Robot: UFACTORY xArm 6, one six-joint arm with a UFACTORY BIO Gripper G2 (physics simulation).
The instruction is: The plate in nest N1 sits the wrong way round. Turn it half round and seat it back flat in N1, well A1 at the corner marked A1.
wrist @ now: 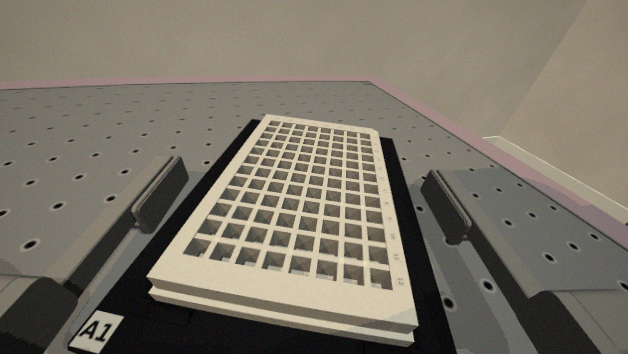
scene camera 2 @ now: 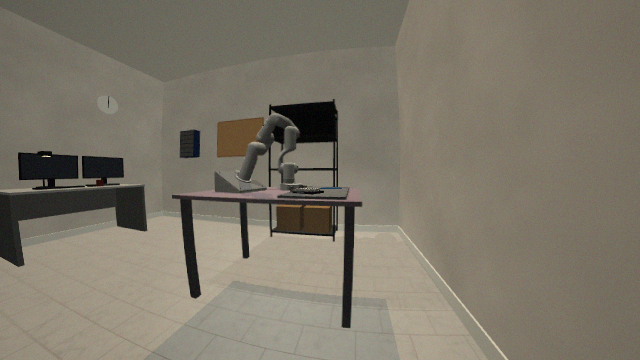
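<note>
The cream plate (wrist: pixel 300 200) (scene camera 2: pixel 306 190) lies in the black nest (wrist: pixel 225 332). Its square wells face up. The number 12 shows at its near right corner in the wrist view, and the numbers fall towards the far end. Its cut corner is far right, diagonally opposite the white A1 label (wrist: pixel 96 331) at the nest's near left corner. My gripper (wrist: pixel 303 201) is open and empty. Its two dark finger pads stand apart on either side of the plate, with gaps to both long sides. In the scene view the fingers are too small to tell apart clearly.
A grey perforated board (wrist: pixel 75 130) (scene camera 2: pixel 337 194) lies on the pink table (scene camera 2: pixel 200 195) under the nest. A blue flat thing (scene camera 2: pixel 331 188) is on the board. A grey wedge-shaped block (scene camera 2: pixel 226 183) stands by the arm's base. A black shelf rack (scene camera 2: pixel 270 200) stands behind the table.
</note>
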